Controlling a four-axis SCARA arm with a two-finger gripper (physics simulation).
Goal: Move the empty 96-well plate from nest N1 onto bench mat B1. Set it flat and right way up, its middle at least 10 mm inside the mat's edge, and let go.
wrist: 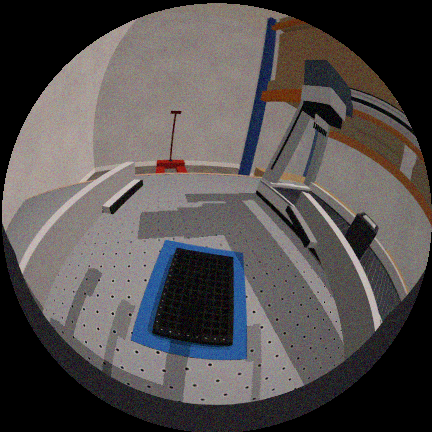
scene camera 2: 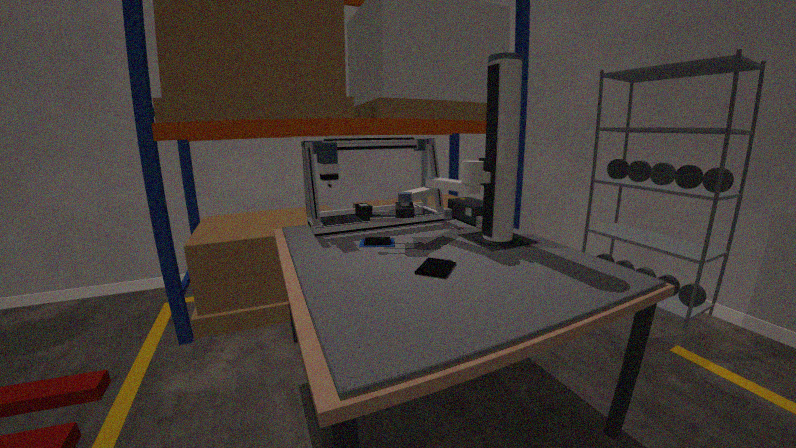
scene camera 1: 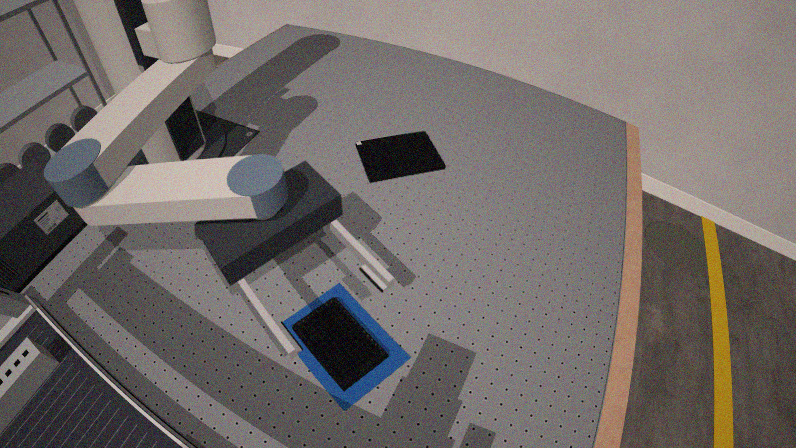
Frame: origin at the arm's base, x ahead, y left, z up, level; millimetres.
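Where they show: gripper, fingertip midpoint: (wrist: 216, 182) (scene camera 2: 371, 216) (scene camera 1: 344, 318); arm's base, link origin: (scene camera 2: 497, 241) (scene camera 1: 179, 156).
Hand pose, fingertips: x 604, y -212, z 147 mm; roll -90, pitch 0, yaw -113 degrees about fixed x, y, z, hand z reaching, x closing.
Each offset is from my fingertips to the top centre of the thing. "pt": to the spot under its first point. Level surfaces: height alone.
The black 96-well plate @[24 mm back, 10 mm left, 118 mm down] (scene camera 1: 340, 343) (scene camera 2: 377, 240) (wrist: 197, 300) lies flat, wells up, on the blue bench mat B1 @[132 mm down] (scene camera 1: 398, 356) (wrist: 240, 320), with blue showing around it. My gripper (scene camera 1: 340, 318) (wrist: 216, 182) is open and empty. Its two pale fingers stand wide apart, higher than the plate and clear of its sides, with the dark gripper body behind the plate in scene camera 1. A black flat rectangle with a small white label, apparently nest N1 @[pt 110 mm back, 418 mm left, 123 mm down] (scene camera 1: 402, 156) (scene camera 2: 436, 268), holds no plate.
The arm's column (scene camera 2: 504, 150) stands on the bench behind the gripper. A framed gantry machine (scene camera 2: 309, 183) stands along the bench's far side in scene camera 2, and to the right in the wrist view. A black box @[pt 640 mm back, 139 mm right, 71 mm down] (scene camera 1: 41, 233) stands at the left in scene camera 1.
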